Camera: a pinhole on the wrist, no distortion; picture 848 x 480 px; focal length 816.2 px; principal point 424.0 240.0 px. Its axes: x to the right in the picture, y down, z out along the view. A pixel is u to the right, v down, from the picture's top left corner.
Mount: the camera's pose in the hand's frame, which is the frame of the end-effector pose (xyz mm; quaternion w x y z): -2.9 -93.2 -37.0 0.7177 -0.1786 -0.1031 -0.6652
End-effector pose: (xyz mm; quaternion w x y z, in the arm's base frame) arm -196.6 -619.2 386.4 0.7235 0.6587 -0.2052 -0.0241
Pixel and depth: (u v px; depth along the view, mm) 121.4 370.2 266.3
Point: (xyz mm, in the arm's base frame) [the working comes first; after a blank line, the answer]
In the camera's frame: -98.7 42.5 266.3

-225.7 -776.2 509.1
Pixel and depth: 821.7 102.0 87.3
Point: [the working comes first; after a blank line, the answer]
In the camera's frame: 42.5 -14.8 87.3

-198.7 -688.0 292.8
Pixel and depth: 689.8 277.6 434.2
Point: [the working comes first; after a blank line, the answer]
In the camera's frame: 141.4 20.0 434.2

-256.9 -1036.0 375.3
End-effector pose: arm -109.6 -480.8 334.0 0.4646 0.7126 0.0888 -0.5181
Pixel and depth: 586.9 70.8 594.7
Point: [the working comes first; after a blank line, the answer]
In the camera's frame: 118.7 -123.3 594.7

-493.5 -901.4 380.6
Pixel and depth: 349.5 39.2 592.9
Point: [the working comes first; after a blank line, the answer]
In the camera's frame: -54.1 -145.9 592.9

-372.5 -924.8 503.8
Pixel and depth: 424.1 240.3 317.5
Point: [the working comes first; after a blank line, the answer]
In the camera's frame: 0.0 0.1 317.5

-245.1 -698.6 323.0
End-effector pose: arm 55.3 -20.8 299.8 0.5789 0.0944 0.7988 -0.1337
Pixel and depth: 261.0 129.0 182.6
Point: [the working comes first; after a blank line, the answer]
In the camera's frame: -36.5 -24.8 182.6

170.2 -48.9 277.5
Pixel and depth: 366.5 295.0 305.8
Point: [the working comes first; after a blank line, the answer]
In the camera's frame: -21.5 20.6 305.8

265.3 -50.5 185.8
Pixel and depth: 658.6 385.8 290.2
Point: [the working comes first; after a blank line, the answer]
In the camera's frame: 83.4 51.8 290.2

242.4 -153.4 152.3
